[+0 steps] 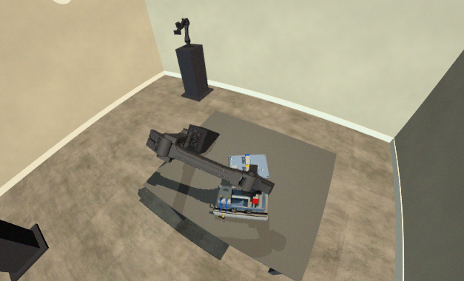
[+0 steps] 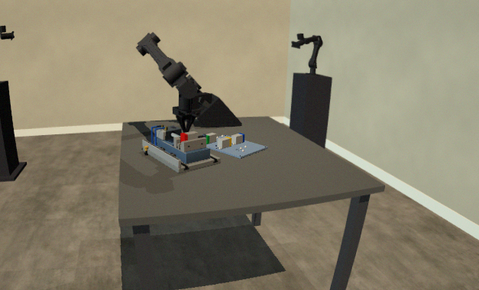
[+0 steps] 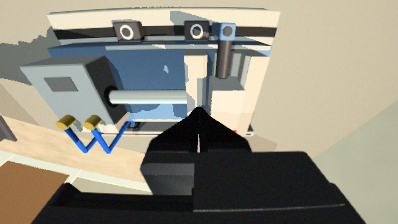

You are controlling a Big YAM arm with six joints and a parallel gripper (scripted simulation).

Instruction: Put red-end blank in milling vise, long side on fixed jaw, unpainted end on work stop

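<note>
My hand is 20 mm short of the grey bar with red end, 20 mm above it and 10 mm to the right of it. Also, from my hand: fixed jaw 50 mm ahead, 40 mm below, 20 mm to the left; moving jaw 40 mm below; work stop rod 50 mm to the left, 30 mm below.
</note>
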